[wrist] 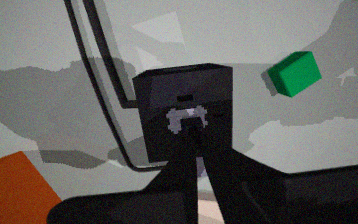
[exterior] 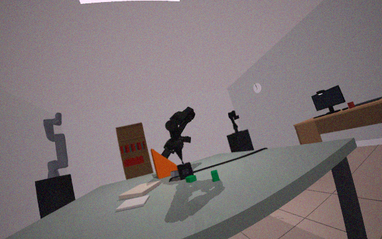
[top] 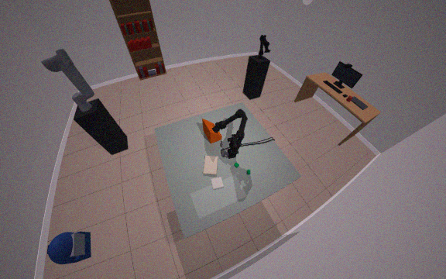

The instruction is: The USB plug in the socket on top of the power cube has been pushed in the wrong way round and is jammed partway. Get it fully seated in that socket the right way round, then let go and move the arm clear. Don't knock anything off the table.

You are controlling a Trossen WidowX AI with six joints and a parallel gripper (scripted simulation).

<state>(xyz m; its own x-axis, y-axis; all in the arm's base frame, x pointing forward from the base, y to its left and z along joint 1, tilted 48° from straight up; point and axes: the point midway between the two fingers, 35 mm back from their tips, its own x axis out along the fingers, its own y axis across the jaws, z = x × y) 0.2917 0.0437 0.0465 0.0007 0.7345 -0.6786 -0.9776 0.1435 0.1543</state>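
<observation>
Right now my gripper tip is 20 mm above the silver USB plug. Round my gripper tip: green block 130 mm ahead, 90 mm below, 10 mm to the right.
</observation>
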